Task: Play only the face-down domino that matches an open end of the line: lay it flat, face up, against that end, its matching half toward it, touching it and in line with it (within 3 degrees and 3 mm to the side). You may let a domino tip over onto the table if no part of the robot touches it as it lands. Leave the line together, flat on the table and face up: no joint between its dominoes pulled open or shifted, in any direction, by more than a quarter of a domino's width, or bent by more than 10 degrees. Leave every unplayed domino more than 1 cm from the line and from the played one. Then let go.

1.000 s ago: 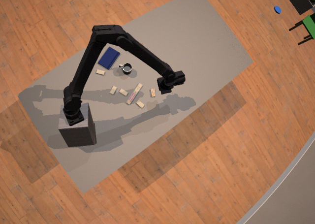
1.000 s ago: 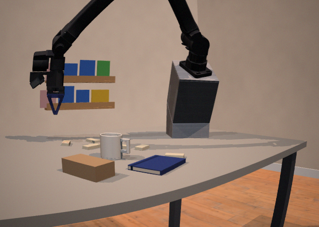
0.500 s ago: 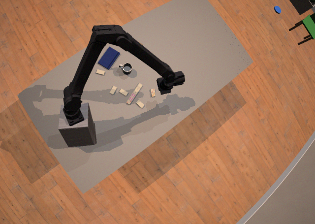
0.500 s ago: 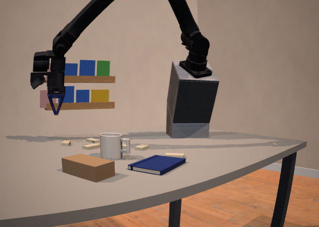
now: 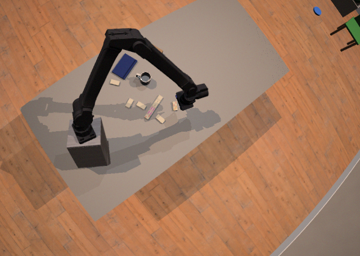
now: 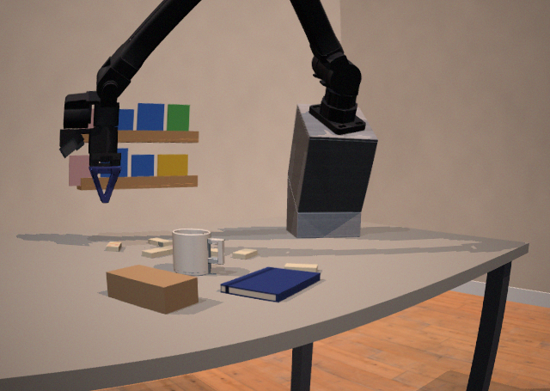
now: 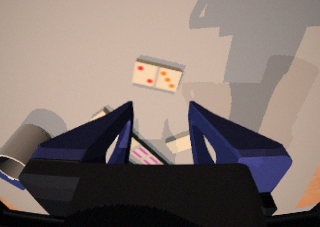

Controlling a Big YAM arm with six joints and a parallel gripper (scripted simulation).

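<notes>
My hand is 20 mm past the cream domino, 10 mm to the right of it and 100 mm above it. Round my hand: blue book: 190 mm behind, 360 mm to the left, 100 mm below; brown box: 380 mm to the left, 90 mm below; white mug: 120 mm behind, 230 mm to the left, 80 mm below.
</notes>
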